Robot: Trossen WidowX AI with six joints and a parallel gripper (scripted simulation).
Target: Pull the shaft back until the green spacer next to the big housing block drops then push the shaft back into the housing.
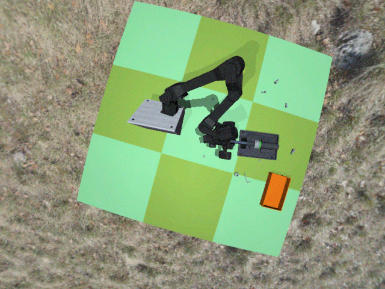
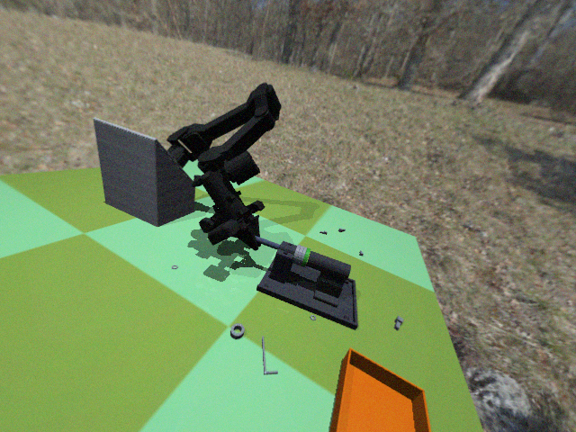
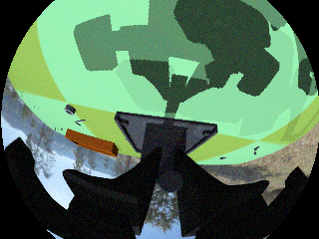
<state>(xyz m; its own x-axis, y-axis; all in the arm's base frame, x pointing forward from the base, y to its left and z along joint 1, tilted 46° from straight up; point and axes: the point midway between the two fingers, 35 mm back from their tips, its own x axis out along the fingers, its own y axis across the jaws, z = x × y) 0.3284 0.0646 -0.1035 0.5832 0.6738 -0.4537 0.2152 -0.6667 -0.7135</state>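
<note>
My gripper tip is 40 mm short of the grey shaft, 10 mm to the right of it and 20 mm below it. Round my gripper tip: orange tray (330 mm ahead, 190 mm to the right, 50 mm below); then light grey spacer (100 mm ahead, 20 mm to the left, 20 mm above); then green spacer (120 mm ahead, 30 mm to the left, 20 mm above).
</note>
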